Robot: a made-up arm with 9 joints.
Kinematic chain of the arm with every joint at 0, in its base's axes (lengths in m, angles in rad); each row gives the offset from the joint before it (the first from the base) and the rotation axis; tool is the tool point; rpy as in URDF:
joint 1: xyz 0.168 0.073 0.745 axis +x
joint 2: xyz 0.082 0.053 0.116 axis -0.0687 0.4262 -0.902
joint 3: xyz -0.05 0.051 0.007 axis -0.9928 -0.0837 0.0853
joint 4: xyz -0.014 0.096 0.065 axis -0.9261 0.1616 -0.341
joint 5: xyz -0.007 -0.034 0 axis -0.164 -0.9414 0.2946
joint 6: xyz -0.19 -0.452 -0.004 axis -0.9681 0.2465 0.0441
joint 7: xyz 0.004 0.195 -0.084 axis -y
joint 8: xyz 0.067 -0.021 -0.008 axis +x
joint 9: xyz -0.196 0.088 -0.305 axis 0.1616 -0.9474 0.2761
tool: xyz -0.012 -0.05 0.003 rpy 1.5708 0 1.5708
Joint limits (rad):
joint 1: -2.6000..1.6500
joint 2: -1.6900..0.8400
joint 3: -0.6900..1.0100
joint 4: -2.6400..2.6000
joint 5: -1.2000..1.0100
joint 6: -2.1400..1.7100
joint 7: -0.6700..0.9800
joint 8: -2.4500..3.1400
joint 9: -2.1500..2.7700
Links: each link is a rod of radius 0.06 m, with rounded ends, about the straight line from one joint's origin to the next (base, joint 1, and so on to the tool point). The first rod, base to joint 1, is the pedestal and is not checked.
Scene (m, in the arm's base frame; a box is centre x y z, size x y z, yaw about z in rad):
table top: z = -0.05
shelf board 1: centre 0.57 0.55 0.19 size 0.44 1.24 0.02 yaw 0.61
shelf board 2: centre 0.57 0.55 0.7 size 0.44 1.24 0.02 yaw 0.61
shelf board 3: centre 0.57 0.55 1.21 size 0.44 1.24 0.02 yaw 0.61
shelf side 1: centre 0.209 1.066 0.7 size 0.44 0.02 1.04 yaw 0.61
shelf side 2: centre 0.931 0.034 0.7 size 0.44 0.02 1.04 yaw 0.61
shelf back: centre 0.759 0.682 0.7 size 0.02 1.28 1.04 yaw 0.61
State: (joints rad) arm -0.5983 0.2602 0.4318 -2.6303 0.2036 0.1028 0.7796 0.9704 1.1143
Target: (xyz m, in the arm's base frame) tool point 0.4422 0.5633 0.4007
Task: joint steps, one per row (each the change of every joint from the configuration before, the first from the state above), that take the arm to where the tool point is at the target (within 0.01 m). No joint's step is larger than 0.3 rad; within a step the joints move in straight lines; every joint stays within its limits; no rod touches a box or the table.
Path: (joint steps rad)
1: -0.0816 0.2038 0.0252 0.0964 0.1193 0.0167 0.0726 -0.1012 0.0045
2: -0.0815 0.2039 0.0251 0.0964 0.1192 0.0166 0.0725 -0.1012 0.0045

